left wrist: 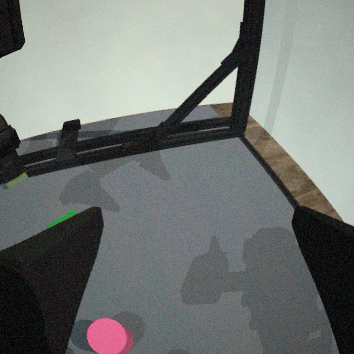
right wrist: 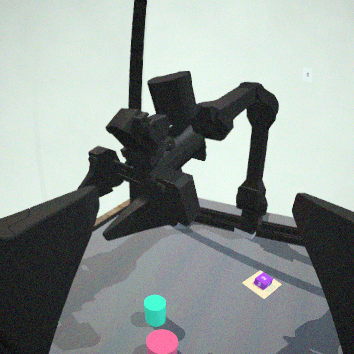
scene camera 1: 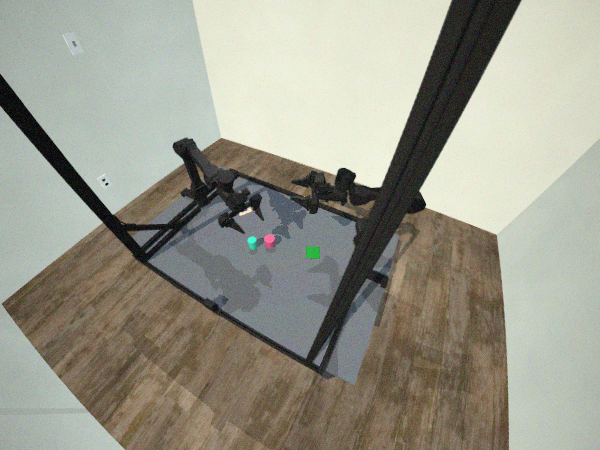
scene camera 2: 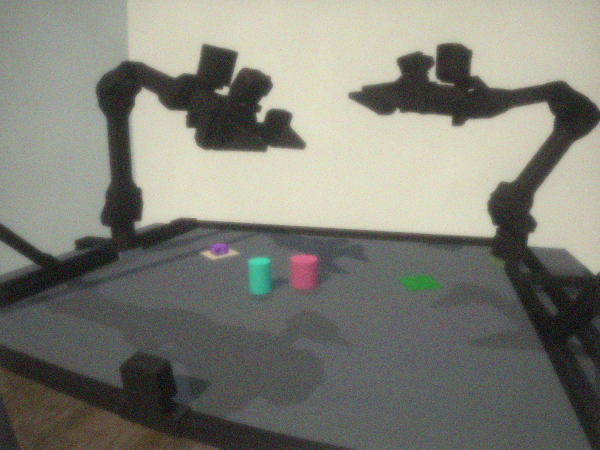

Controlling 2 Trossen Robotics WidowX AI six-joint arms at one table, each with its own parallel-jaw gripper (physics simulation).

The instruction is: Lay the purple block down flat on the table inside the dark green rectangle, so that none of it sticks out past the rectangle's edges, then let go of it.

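Frame: origin at the left arm's base, x ahead, y left, z up, level; centimetres.
Seen in the pictures: left gripper, between the fingertips: (left wrist: pixel 202 217) (scene camera 1: pixel 254 226) (scene camera 2: pixel 287 147); right gripper, between the fingertips: (right wrist: pixel 201 200) (scene camera 1: pixel 291 189) (scene camera 2: pixel 354 92); left arm's base, origin of its link: (right wrist: pixel 247 226) (scene camera 1: pixel 203 202) (scene camera 2: pixel 124 247); right arm's base, origin of its link: (left wrist: pixel 13 170) (scene camera 2: pixel 509 256).
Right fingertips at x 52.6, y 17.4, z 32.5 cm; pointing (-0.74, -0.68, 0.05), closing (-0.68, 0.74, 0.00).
Offsets run from my right fingertips to a thing's middle. "spot": to the spot under its first point.
The small purple block {dz -33.4, dx -33.9, dy -3.2 cm} (scene camera 2: pixel 219 249) (right wrist: pixel 263 280) lies on a beige square (scene camera 2: pixel 206 254) (right wrist: pixel 254 284). In scene camera 1 the left gripper mostly hides the block. The flat dark green rectangle {spot: dz -34.3, dx +12.3, dy +3.7 cm} (scene camera 1: pixel 313 252) (scene camera 2: pixel 420 283) (left wrist: pixel 62 219) lies bare on the table, right of the pink cylinder in both scene views; a finger partly covers it in the left wrist view. My left gripper (scene camera 1: pixel 253 226) (scene camera 2: pixel 285 148) (left wrist: pixel 202 217) is open and empty, high above the table. My right gripper (scene camera 1: pixel 293 190) (scene camera 2: pixel 351 95) is open and empty, high at the back.
A turquoise cylinder {dz -31.6, dx -10.7, dy -14.8 cm} (scene camera 1: pixel 252 243) (scene camera 2: pixel 259 276) (right wrist: pixel 155 310) and a pink cylinder {dz -31.9, dx -5.8, dy -8.1 cm} (scene camera 1: pixel 269 241) (scene camera 2: pixel 304 272) (left wrist: pixel 106 336) (right wrist: pixel 162 343) stand upright close together, between the block and the rectangle. A yellow-green patch (scene camera 2: pixel 497 261) (left wrist: pixel 17 181) lies by the right arm's base. Black rails edge the table.
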